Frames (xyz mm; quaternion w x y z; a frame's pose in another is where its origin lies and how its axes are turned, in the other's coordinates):
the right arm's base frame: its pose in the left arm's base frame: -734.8 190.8 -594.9 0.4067 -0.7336 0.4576 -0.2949
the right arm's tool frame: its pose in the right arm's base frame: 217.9 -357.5 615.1 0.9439 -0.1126 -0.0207 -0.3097
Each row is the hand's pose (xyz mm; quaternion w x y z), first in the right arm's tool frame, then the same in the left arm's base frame.
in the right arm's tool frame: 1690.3 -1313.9 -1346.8 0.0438 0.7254 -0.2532 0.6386
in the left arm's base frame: 528.5 78.7 1889.2 0.9261 0.1815 0.2754 0.1832
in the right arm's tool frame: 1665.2 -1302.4 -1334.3 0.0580 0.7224 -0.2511 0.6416
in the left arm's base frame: 517.5 86.3 1862.0 0.9271 0.1696 0.2829 0.1779
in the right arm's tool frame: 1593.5 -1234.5 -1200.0 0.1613 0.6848 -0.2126 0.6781
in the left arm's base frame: 546.0 103.3 1698.7 0.9199 0.0912 0.3600 0.1255
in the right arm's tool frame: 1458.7 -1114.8 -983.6 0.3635 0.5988 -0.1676 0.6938
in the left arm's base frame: 576.5 133.2 1420.3 0.8830 -0.0880 0.4592 0.0406
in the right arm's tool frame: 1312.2 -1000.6 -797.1 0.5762 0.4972 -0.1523 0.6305
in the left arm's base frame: 579.7 166.9 1159.3 0.8149 -0.3082 0.4897 -0.0354
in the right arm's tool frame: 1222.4 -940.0 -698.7 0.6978 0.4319 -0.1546 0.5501
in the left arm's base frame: 572.9 191.4 1015.1 0.7570 -0.4495 0.4679 -0.0770
